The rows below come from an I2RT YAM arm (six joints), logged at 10 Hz.
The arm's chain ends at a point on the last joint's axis. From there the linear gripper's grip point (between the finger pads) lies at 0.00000 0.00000 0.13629 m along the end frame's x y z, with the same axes.
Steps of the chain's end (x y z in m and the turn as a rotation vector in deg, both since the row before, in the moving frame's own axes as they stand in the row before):
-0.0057, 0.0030, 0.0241, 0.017, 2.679, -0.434
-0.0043, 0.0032, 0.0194, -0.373, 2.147, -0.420
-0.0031, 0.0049, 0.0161, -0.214, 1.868, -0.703
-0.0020, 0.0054, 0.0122, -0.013, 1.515, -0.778
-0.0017, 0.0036, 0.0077, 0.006, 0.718, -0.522
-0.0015, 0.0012, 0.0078, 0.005, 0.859, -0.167
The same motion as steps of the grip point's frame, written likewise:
0.0007, 0.0029, 0.0240, 0.017, 2.679, -0.434
0.0008, 0.0041, 0.0193, -0.373, 2.147, -0.420
0.0013, 0.0054, 0.0160, -0.214, 1.868, -0.703
0.0016, 0.0054, 0.0122, -0.013, 1.515, -0.778
0.0000, 0.0036, 0.0077, 0.006, 0.718, -0.522
0.0005, 0.0012, 0.0078, 0.005, 0.859, -0.167

